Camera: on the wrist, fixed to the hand. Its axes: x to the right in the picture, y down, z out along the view.
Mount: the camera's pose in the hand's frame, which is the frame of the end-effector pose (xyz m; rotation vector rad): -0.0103 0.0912 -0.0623 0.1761 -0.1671 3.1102
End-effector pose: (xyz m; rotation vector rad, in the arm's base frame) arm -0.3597 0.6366 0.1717 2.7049 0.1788 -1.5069
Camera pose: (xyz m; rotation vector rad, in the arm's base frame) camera -0.3015 0.5509 0.2114 0.1047 -2.2299 -0.0877
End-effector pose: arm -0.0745 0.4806 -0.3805 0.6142 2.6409 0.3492
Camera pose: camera -0.0600 0.5461 -0.2922 -2.8750 0.6347 -0.4119
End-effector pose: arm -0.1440 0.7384 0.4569 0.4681 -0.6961 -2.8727
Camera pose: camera -0.1072 0.6340 0.4497 -0.5657 -0.4419 0.1399
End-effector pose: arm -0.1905 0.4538 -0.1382 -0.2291 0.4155 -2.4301
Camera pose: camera -0.1464 0.4080 -0.2291 0.2568 0.0389 0.6349
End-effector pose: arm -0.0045 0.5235 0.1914 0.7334 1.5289 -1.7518
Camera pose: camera 0.0729 0.5801 0.1356 1.2811 -0.7410 0.6430
